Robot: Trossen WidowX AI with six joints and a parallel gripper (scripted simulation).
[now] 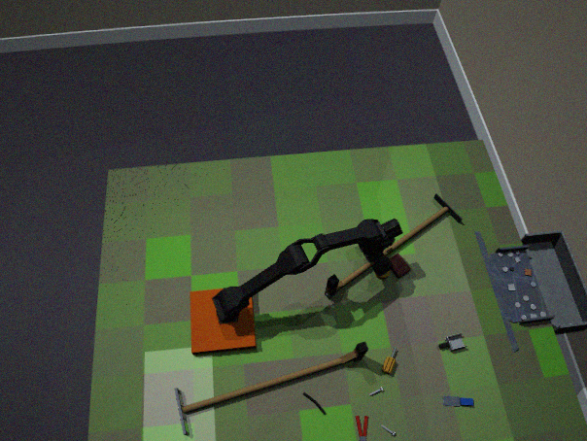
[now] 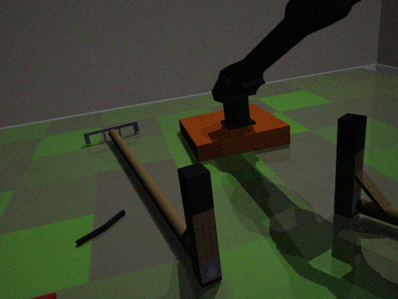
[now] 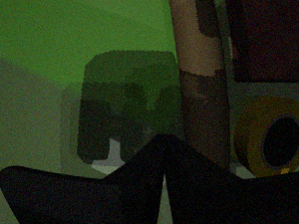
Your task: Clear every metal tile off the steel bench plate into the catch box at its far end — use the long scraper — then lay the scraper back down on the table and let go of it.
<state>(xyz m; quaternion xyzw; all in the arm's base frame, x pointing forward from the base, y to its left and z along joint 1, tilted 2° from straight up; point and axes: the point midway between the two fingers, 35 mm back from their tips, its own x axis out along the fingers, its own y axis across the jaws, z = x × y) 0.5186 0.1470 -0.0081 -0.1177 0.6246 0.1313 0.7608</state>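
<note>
Right now the yellow ring is 20 mm ahead of my gripper tip and 60 mm to the right of it. Also, from my gripper tip: long scraper (70 mm ahead, 20 mm to the left, 50 mm above); then black strip (280 mm behind, 460 mm to the right); then red block (90 mm ahead, 50 mm to the right).
</note>
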